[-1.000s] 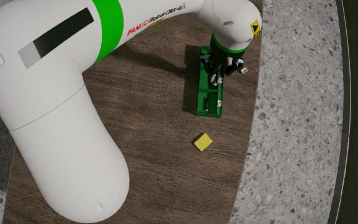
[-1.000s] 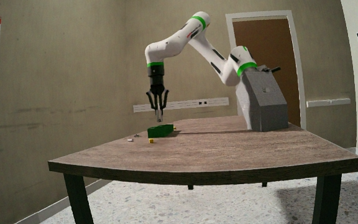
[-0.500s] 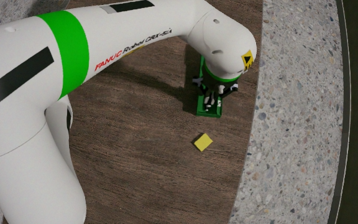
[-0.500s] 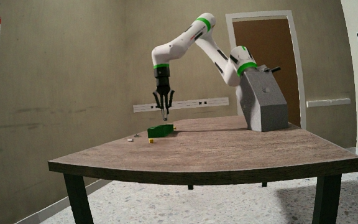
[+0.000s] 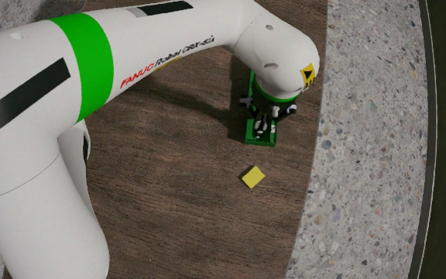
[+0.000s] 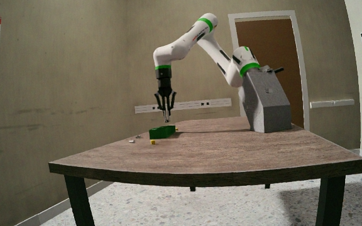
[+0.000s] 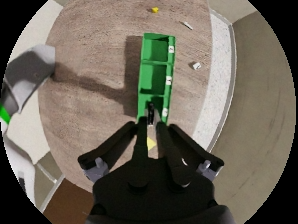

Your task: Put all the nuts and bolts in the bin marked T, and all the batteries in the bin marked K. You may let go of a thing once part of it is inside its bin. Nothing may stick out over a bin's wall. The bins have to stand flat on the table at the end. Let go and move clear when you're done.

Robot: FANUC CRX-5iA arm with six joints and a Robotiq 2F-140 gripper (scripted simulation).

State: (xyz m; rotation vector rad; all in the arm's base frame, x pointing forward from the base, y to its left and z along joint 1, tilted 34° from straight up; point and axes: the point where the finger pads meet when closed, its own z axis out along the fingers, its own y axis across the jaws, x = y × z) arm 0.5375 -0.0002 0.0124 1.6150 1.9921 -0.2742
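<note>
Now: the pale bolt 320 mm to the left of my hand, 90 mm below it and 60 mm ahead of it. From my hand the other things lie so: yellow cube: 350 mm to the left, 90 mm below, 50 mm behind; green bins: 90 mm to the left, 70 mm below; white nut: 170 mm to the left, 120 mm ahead, 90 mm below.
</note>
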